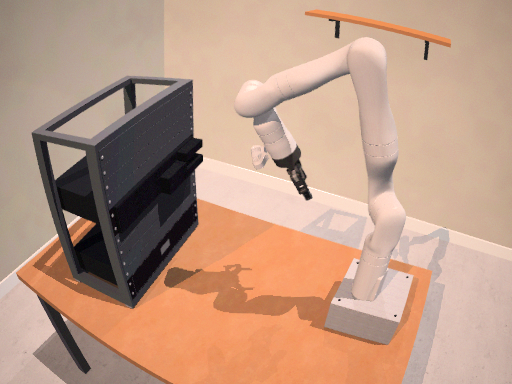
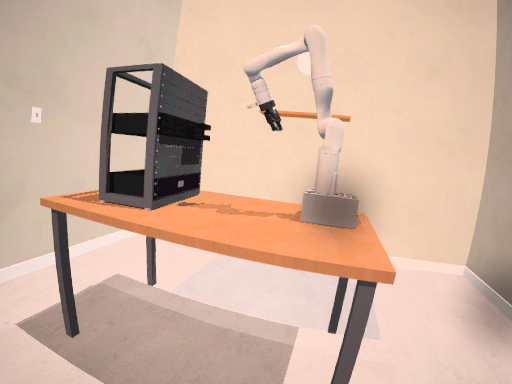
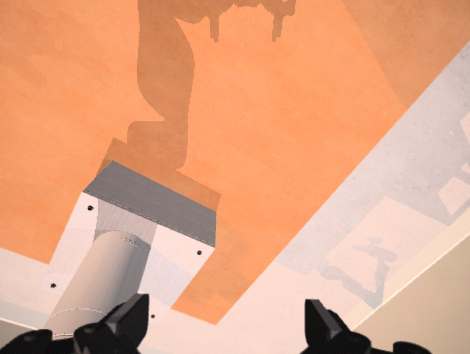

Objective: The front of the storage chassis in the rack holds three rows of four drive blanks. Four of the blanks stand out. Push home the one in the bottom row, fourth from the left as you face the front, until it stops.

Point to a rack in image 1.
137,182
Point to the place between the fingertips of the gripper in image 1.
306,188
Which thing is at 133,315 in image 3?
The gripper.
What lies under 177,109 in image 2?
A rack.
